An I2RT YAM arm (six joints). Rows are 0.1 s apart.
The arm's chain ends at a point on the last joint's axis. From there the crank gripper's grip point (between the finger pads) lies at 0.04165 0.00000 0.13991 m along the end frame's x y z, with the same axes.
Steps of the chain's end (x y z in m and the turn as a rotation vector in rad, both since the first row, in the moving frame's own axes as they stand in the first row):
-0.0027 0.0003 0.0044 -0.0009 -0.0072 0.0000
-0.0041 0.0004 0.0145 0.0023 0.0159 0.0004
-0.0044 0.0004 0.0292 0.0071 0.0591 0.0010
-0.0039 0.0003 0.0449 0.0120 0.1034 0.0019
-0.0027 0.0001 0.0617 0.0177 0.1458 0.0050
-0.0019 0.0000 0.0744 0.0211 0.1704 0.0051
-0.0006 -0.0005 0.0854 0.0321 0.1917 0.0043
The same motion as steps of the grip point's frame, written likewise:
-0.0037 0.0004 0.0047 -0.0009 -0.0072 0.0000
-0.0019 0.0001 0.0138 0.0023 0.0159 0.0004
0.0038 -0.0005 0.0265 0.0071 0.0591 0.0010
0.0103 -0.0013 0.0398 0.0120 0.1034 0.0019
0.0172 -0.0021 0.0541 0.0177 0.1458 0.0050
0.0212 -0.0026 0.0653 0.0211 0.1704 0.0051
0.0253 -0.0046 0.0748 0.0321 0.1917 0.0043

